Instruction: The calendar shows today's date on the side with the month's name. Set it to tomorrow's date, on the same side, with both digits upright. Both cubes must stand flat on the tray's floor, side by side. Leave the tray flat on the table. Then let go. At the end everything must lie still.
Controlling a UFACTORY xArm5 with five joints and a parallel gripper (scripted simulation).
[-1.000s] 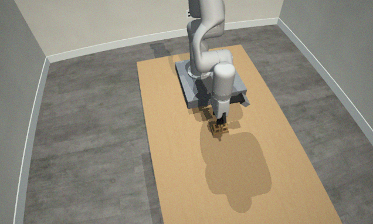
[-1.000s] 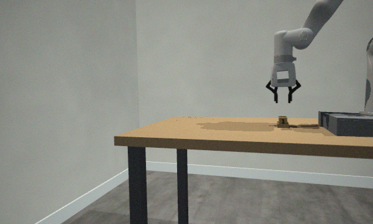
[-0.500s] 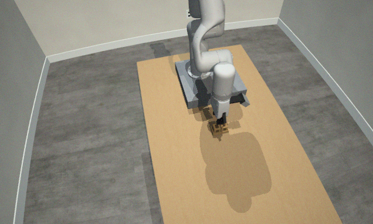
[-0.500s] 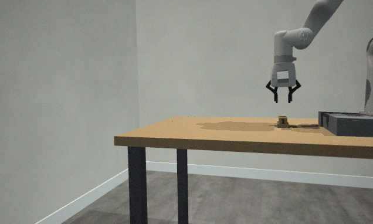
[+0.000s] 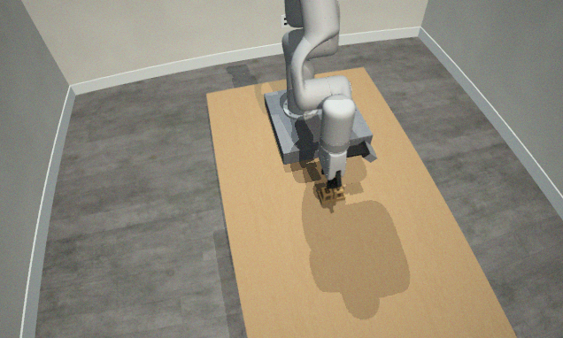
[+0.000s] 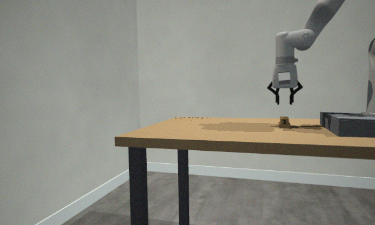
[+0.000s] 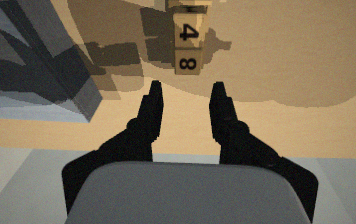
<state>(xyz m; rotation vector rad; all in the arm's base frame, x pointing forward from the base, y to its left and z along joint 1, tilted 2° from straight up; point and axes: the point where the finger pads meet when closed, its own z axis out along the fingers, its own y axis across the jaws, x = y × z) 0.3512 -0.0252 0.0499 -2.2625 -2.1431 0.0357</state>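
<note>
The wooden cube lies 9 cm below my hand. Also, from my hand: wooden tray: 2 cm to the left, 11 cm below.
</note>
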